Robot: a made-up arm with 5 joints.
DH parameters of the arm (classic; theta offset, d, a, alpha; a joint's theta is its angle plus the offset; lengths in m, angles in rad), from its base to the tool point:
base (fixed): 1.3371 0 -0.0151 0
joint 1: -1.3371 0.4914 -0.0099 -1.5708
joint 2: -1.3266 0 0.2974 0
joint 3: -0.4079 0 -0.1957 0
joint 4: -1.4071 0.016 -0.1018 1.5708
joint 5: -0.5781 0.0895 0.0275 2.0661
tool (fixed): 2.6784 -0.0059 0 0
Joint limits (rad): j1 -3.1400..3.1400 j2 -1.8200..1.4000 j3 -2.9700..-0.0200 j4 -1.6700..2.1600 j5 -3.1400..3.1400
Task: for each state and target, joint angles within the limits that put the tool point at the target. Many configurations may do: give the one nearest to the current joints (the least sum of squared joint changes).
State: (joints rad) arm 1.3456 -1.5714 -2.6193 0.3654 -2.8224
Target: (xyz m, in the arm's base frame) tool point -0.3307 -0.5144 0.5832
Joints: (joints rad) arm 1.0219 -1.3671 -2.9039 -0.0950 -2.8365
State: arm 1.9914 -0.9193 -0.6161 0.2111 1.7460
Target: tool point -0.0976 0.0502 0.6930
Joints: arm 2.1513 -1.0216 -0.2340 0.3382 1.7096
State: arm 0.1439 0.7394 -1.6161 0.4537 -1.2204
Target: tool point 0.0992 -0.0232 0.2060
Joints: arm 0.0339 1.3588 -0.6723 0.8361 -1.1839
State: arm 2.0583 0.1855 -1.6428 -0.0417 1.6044
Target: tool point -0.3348 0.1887 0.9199
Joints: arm 2.4807 0.2043 -1.9016 0.0006 1.6675
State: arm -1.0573 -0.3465 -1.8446 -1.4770 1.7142
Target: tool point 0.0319 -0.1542 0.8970
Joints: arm -1.6273 -0.0499 -1.5153 -1.6700 1.7280
